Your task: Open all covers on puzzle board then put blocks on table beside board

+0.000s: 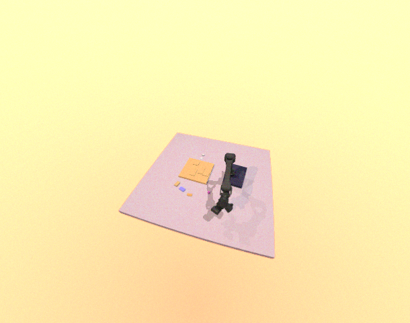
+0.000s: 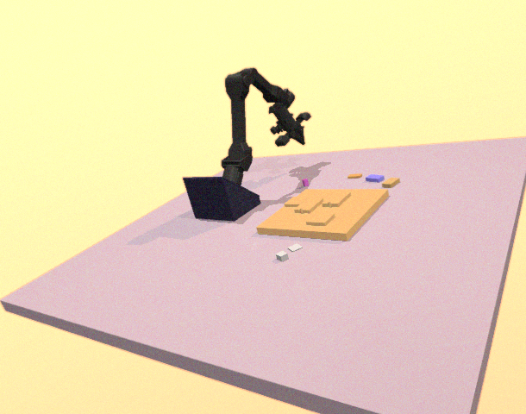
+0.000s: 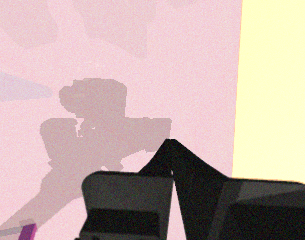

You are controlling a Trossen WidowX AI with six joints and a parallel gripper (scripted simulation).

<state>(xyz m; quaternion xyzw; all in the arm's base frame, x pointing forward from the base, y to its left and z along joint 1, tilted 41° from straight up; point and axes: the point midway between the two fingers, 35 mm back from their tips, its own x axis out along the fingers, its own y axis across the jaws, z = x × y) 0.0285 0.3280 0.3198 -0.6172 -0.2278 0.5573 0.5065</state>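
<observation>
My gripper tip is 370 mm short of the blue block, 200 mm to the left of it and 90 mm above it. Also, from my gripper tip: magenta block: 110 mm ahead, 240 mm to the right, 80 mm below; then grey cube: 320 mm ahead, 740 mm to the right, 90 mm below.
</observation>
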